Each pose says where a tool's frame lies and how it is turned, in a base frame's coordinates. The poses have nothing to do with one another.
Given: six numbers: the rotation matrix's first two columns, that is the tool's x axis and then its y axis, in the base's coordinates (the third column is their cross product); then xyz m.
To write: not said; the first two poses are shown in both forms.
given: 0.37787, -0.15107, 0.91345, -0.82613, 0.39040, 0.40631, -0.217, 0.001, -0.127
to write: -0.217, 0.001, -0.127, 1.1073, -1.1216, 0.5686
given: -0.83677, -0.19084, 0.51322, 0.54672, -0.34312, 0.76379, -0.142, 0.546, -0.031
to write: -0.142, 0.546, -0.031, -0.4663, -1.4442, -2.2059
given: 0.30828, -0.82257, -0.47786, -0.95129, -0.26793, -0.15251, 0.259, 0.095, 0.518
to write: 0.259, 0.095, 0.518, -2.1730, 1.5789, 0.4276
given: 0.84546, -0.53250, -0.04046, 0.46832, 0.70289, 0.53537, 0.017, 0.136, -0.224
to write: 0.017, 0.136, -0.224, 0.5616, -0.1206, -0.5582
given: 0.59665, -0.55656, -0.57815, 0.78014, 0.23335, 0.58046, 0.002, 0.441, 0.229
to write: 0.002, 0.441, 0.229, 0.9620, 0.2723, -0.9333
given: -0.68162, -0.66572, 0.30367, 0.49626, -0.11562, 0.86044, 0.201, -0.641, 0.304
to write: 0.201, -0.641, 0.304, 0.2001, -1.3661, -1.8866
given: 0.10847, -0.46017, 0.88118, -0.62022, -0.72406, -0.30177, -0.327, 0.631, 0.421
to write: -0.327, 0.631, 0.421, 2.2276, -1.0957, 1.6816
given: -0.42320, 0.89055, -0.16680, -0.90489, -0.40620, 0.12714, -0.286, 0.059, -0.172
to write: -0.286, 0.059, -0.172, -0.0862, 0.2359, 1.9949
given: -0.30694, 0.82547, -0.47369, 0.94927, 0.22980, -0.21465, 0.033, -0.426, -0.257
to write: 0.033, -0.426, -0.257, 1.6664, 2.2449, -0.6856
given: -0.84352, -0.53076, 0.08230, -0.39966, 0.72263, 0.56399, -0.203, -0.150, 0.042
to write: -0.203, -0.150, 0.042, 0.7386, -2.6895, -0.7993
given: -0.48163, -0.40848, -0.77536, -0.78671, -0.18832, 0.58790, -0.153, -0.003, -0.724
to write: -0.153, -0.003, -0.724, -1.3849, 1.7658, 1.7160
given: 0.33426, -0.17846, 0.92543, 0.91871, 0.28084, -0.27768, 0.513, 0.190, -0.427
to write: 0.513, 0.190, -0.427, -0.9996, -0.9300, -0.8984
